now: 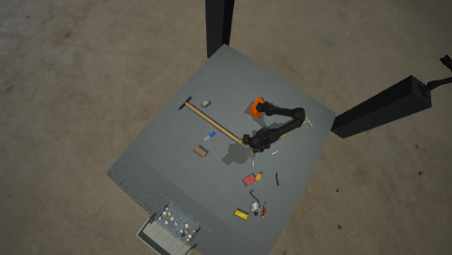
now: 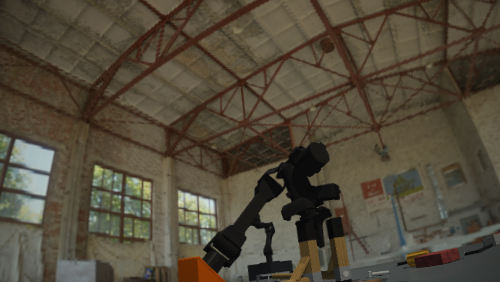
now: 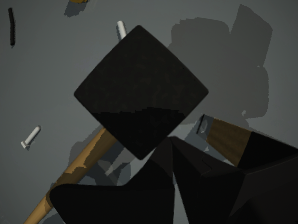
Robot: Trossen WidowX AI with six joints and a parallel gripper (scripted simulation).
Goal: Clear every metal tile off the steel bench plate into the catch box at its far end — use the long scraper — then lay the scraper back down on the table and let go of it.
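My gripper tip is now 20 mm past the long scraper, 340 mm to the left of it and 20 mm above it. From my gripper tip the other things lie so: red block 210 mm ahead, 100 mm to the left, 70 mm below; long wooden-handled tool 210 mm behind, 170 mm to the left, 20 mm below; blue block 80 mm ahead, 320 mm to the right, 80 mm below.
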